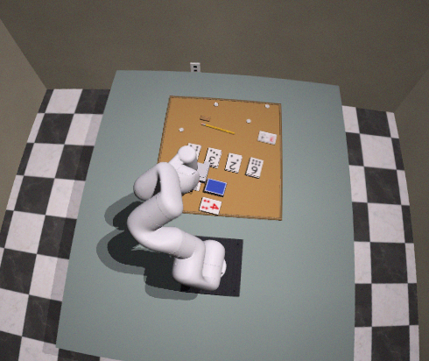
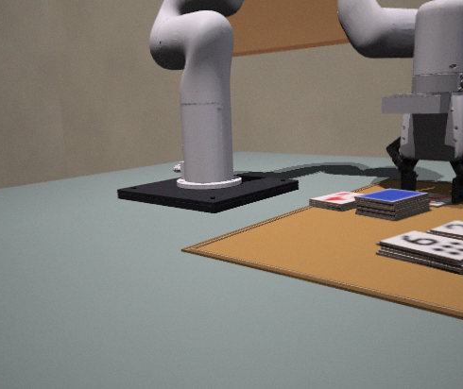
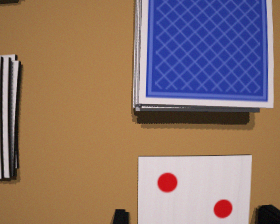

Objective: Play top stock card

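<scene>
Right now my hand is 1 cm above the red 2 card. The rest, counted from my hand: brown mat: 17 cm ahead, 13 cm to the right, 3 cm below; then red 4 card: 11 cm behind, 10 cm to the right, 1 cm below; then black 4 card: 15 cm ahead, 1 cm to the left.
</scene>
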